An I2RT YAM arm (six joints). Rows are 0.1 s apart.
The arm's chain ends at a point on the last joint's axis. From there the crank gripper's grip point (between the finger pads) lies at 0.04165 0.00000 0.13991 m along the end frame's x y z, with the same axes.
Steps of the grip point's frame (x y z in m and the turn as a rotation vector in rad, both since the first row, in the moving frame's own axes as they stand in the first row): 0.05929 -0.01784 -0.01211 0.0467 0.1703 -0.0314; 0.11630 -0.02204 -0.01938 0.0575 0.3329 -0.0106; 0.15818 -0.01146 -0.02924 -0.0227 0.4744 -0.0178; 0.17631 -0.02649 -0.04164 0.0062 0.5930 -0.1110; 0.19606 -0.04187 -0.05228 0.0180 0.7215 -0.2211; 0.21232 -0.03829 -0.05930 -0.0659 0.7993 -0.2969; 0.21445 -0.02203 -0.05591 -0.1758 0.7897 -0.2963; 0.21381 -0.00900 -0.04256 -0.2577 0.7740 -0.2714; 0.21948 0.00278 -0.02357 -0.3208 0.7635 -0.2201
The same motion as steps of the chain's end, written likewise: 0.03632 -0.00983 -0.00285 0.0467 0.1703 -0.0314; 0.07294 -0.01386 0.00214 0.0575 0.3329 -0.0106; 0.09886 -0.01300 0.00526 -0.0227 0.4744 -0.0178; 0.10569 -0.01693 0.00547 0.0062 0.5930 -0.1110; 0.11600 -0.02084 0.00982 0.0180 0.7215 -0.2211; 0.12658 -0.01887 0.01202 -0.0659 0.7993 -0.2969; 0.12763 -0.01473 0.01507 -0.1758 0.7897 -0.2963; 0.12694 -0.01310 0.02824 -0.2577 0.7740 -0.2714; 0.13298 -0.01287 0.04821 -0.3208 0.7635 -0.2201
